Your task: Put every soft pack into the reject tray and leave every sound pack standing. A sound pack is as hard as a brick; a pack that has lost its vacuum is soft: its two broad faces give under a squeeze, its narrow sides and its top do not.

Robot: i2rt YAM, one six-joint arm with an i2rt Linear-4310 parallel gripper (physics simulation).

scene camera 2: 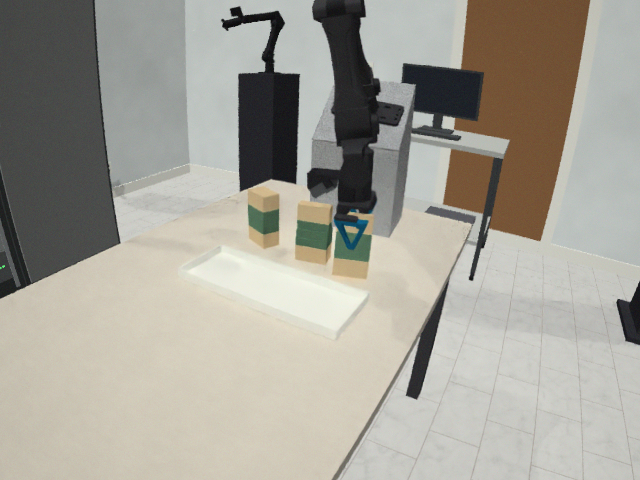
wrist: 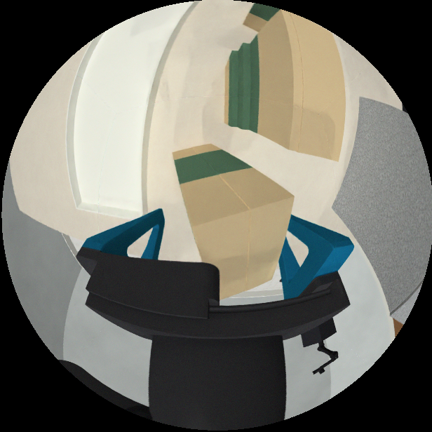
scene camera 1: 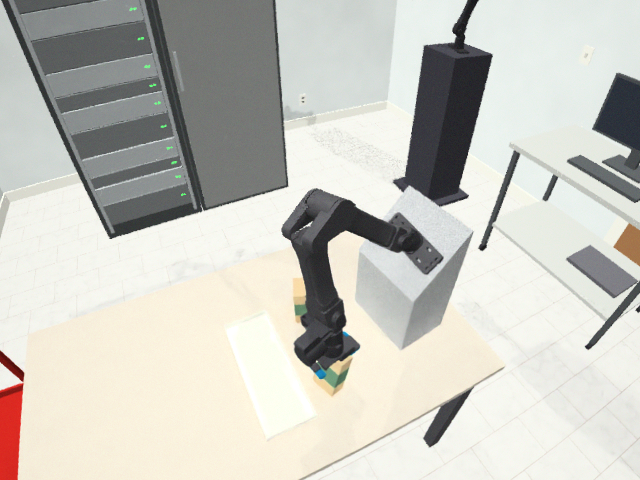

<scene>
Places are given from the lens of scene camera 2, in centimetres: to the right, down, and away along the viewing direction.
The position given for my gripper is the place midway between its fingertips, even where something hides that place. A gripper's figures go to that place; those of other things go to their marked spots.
my gripper (scene camera 2: 355, 239): 8, 0, 88
white reject tray (scene camera 2: 317, 304): 0, 13, 79
</scene>
